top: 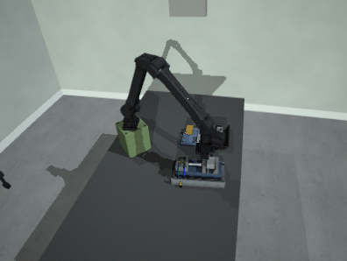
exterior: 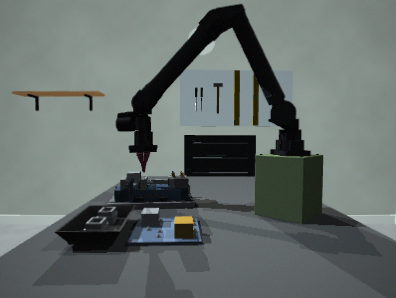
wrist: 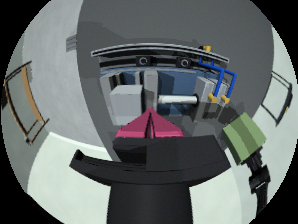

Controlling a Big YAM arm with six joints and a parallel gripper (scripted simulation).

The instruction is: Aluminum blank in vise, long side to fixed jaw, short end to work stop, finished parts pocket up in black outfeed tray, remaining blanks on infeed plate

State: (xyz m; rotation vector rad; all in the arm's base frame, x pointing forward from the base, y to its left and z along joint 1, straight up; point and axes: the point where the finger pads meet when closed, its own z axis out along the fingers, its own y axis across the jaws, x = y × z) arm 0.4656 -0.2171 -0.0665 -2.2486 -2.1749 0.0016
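Now: hand 40 mm short of the gray aluminum blank and 30 mm above it. The rest, counted from my hand: vise (80 mm below, 30 mm behind); then yellow brass blank (380 mm to the left, 110 mm behind, 100 mm below).
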